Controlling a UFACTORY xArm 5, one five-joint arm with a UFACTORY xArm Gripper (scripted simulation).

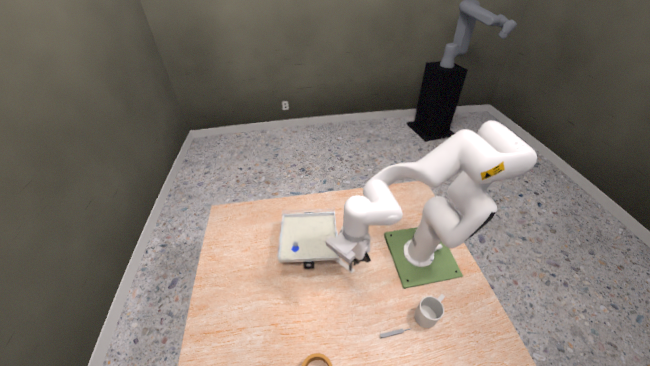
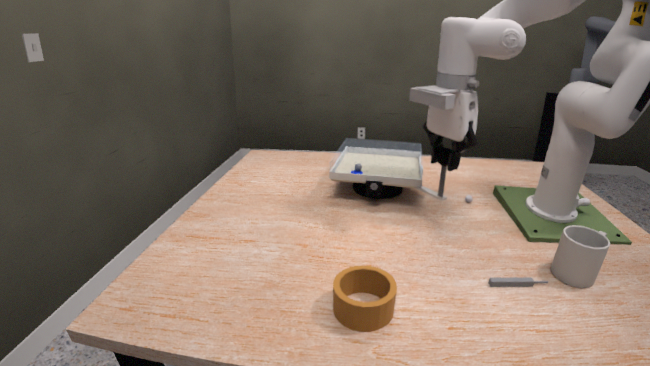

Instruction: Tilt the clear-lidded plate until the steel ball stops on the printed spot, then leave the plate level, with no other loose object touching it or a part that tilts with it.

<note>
In view: a grey mug [image 2: 576,265] and a dark pivot base [image 2: 366,190].
The grey mug shows as well in image 1 [image 1: 432,307].
</note>
